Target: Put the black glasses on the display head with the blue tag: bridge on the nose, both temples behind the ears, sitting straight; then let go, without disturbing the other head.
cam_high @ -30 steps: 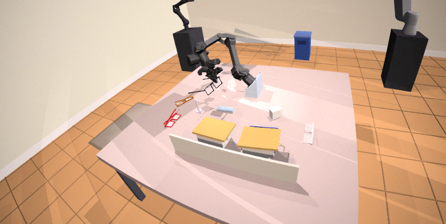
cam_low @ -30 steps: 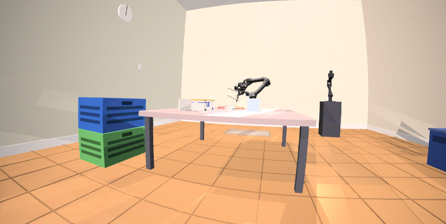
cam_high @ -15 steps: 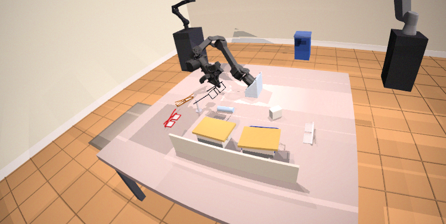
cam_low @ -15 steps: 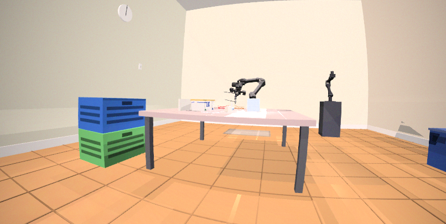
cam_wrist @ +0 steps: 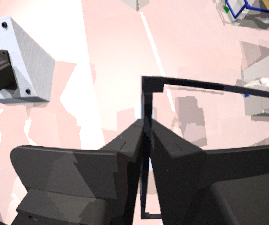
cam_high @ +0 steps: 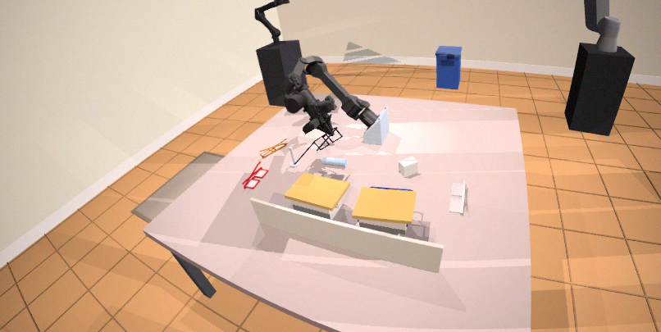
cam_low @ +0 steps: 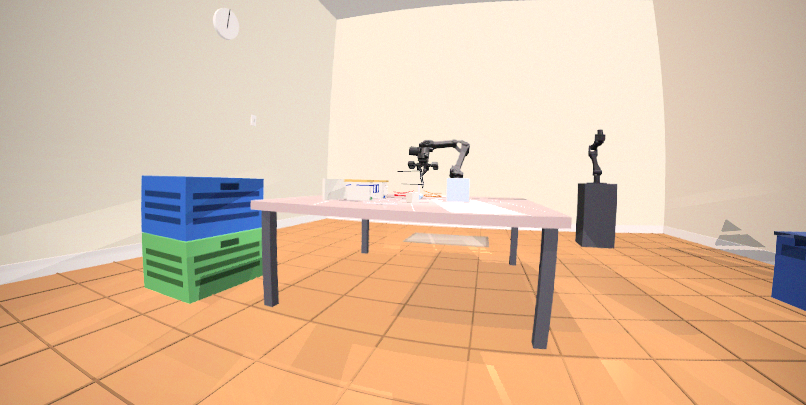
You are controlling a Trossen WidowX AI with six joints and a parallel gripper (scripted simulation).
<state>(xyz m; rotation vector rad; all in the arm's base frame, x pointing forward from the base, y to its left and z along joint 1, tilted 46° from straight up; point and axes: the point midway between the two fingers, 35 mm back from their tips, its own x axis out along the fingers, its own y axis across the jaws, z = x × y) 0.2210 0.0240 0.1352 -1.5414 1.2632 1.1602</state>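
The pale blue cylinder is 120 mm below my gripper tip, 10 mm to the right of it and 10 mm ahead of it. Round my gripper tip: round stand: 170 mm to the right, 110 mm below, 60 mm ahead; then white cube: 280 mm to the left, 110 mm below, 40 mm behind; then low white wall: 370 mm ahead, 210 mm to the left, 80 mm below.
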